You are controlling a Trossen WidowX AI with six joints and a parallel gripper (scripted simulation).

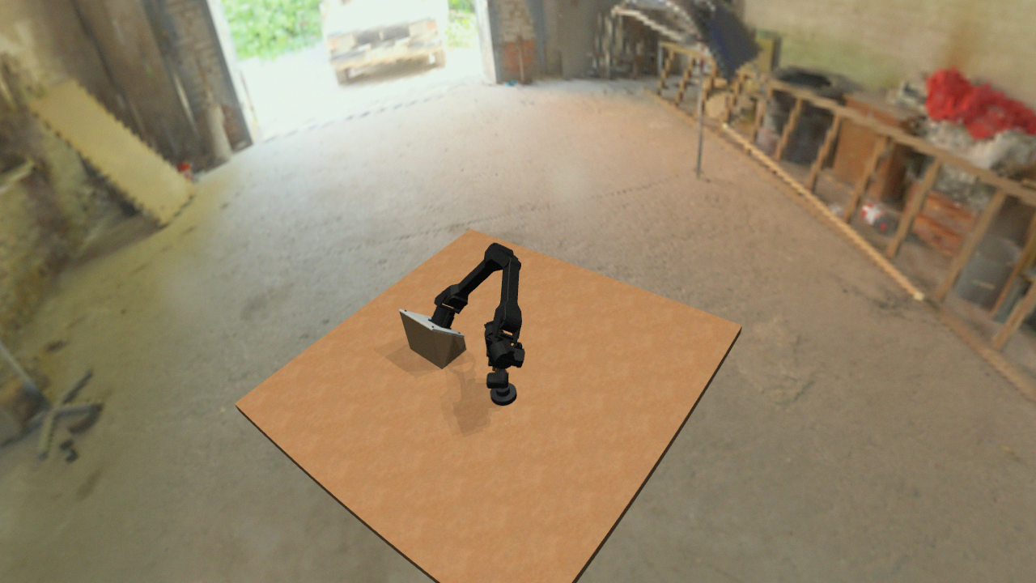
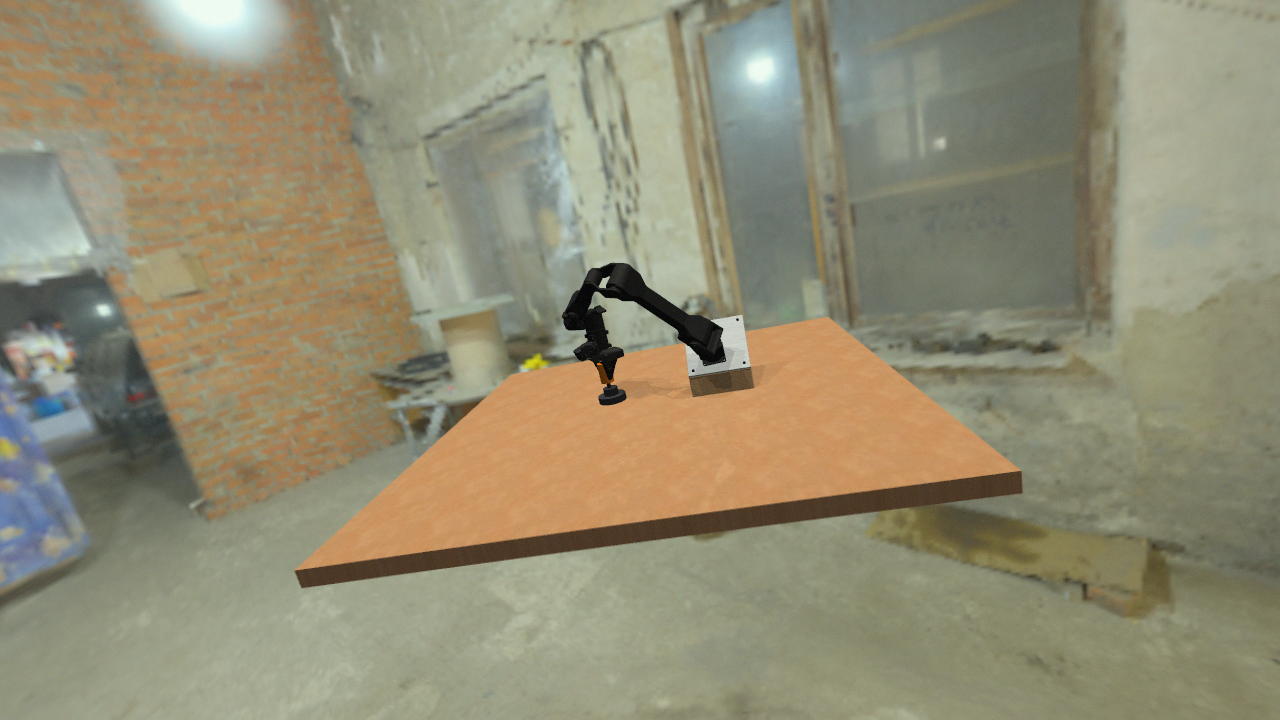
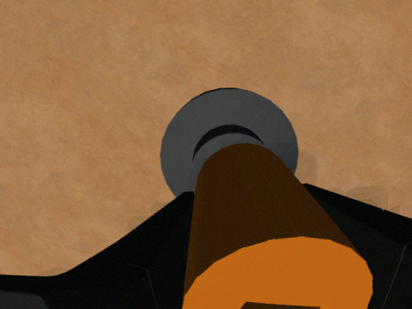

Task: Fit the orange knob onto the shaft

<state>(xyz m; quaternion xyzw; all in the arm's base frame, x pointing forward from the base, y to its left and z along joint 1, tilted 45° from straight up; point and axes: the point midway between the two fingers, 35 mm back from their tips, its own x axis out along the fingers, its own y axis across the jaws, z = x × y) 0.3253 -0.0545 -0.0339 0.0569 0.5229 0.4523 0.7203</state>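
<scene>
The orange knob is 20 mm above my gripper tip. From my gripper tip the other things lie so: pedestal: 40 mm below.
</scene>
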